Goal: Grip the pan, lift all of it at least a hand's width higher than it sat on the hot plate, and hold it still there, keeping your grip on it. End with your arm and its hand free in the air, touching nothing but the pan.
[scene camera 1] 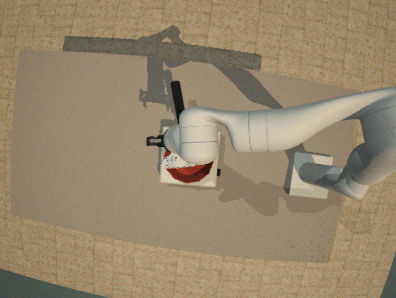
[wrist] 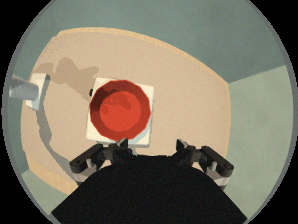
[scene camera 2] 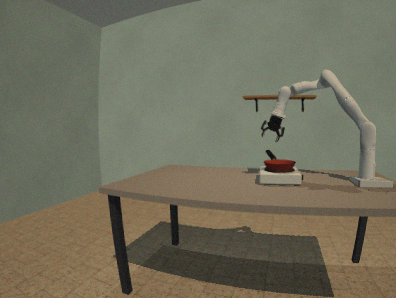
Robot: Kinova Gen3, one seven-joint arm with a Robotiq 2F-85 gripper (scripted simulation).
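There is my gripper (wrist: 152, 144), visible to me from the wrist. I also see a pan (wrist: 119, 109) in that view, and scene camera 1 gives me another look at the pan (scene camera 1: 189, 174).
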